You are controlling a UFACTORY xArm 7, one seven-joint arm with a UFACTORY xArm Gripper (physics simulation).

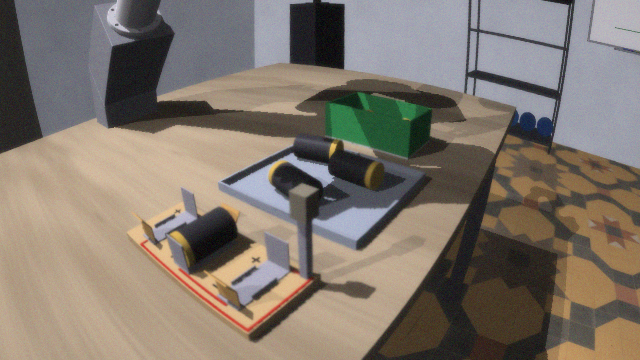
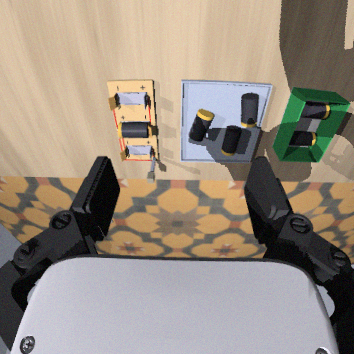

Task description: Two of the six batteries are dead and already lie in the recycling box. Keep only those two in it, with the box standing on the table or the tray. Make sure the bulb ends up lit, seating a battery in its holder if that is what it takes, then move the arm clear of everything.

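Places are measured from the arm's base along level axes (x ahead, y left, z up), in metres.
Pixels of known places: gripper, between the fingertips: [image 2: 180, 172]; arm's base, origin of its link: [image 1: 134, 18].
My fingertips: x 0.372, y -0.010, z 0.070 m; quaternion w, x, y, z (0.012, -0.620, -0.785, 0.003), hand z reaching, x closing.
For each thing: its top centre in the pictures, then the offset to it from my fingertips. Level surfaces: height alone.
- green recycling box, centre of its top: [image 1: 380, 104] [image 2: 313, 133] 0.057 m ahead, 0.294 m left, 0.256 m down
- grey-blue tray, centre of its top: [image 1: 325, 176] [image 2: 220, 127] 0.117 m ahead, 0.114 m left, 0.304 m down
- battery, centre of its top: [image 1: 198, 221] [image 2: 131, 133] 0.156 m ahead, 0.073 m right, 0.270 m down
- bulb, centre of its top: [image 1: 303, 190] [image 2: 149, 180] 0.238 m ahead, 0.020 m right, 0.224 m down
- wooden table, height of its surface: 0.316 m down
The green recycling box [image 1: 372, 122] [image 2: 283, 134] stands upright on the table, with two black batteries [image 2: 317, 110] [image 2: 303, 138] lying in it. The grey-blue tray [image 1: 345, 236] [image 2: 188, 150] holds three batteries [image 1: 356, 169] [image 1: 315, 148] [image 1: 292, 179] [image 2: 201, 125] [image 2: 231, 140] [image 2: 249, 109]. A battery [image 1: 207, 235] [image 2: 135, 130] sits in the middle holder of the wooden board [image 1: 260, 322] [image 2: 131, 85]; the two outer holders are empty. The bulb [image 1: 304, 200] [image 2: 151, 176] on its post at the board's corner looks dull and unlit. My gripper [image 2: 180, 172] is open and empty, high up, away from the objects.
The wooden table [image 1: 75, 200] [image 2: 60, 100] bears everything, and its front edge runs beyond the board and the tray. The patterned floor [image 1: 590, 240] [image 2: 180, 215] shows past that edge. A dark pedestal [image 1: 135, 75] and a shelf rack [image 1: 512, 83] stand at the back.
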